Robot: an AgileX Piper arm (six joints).
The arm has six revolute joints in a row. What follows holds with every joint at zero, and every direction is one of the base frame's. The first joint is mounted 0.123 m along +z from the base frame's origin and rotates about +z. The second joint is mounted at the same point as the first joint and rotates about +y. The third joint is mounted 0.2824 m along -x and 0.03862 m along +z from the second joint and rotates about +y. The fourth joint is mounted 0.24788 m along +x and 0.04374 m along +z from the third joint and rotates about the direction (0.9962, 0, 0.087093). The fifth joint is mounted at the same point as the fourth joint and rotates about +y. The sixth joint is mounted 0.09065 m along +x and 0.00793 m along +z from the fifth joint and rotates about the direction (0.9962, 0, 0.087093). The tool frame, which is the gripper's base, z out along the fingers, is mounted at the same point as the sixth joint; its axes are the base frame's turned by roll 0, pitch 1.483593 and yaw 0 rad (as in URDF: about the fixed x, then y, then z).
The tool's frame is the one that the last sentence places.
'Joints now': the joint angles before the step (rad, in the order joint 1, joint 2, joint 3, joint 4, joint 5, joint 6). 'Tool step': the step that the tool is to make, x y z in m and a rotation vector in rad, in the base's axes. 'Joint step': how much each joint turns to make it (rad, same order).
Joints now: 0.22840 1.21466 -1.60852 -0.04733 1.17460 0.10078
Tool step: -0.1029 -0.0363 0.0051 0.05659 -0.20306 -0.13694
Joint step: -0.07007 -0.36548 0.21640 -0.05298 -0.05602 0.07675
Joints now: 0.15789 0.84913 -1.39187 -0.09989 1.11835 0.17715
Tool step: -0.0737 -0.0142 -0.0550 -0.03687 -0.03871 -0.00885
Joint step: -0.00037 -0.33655 0.29716 -0.02949 0.00473 -0.02179
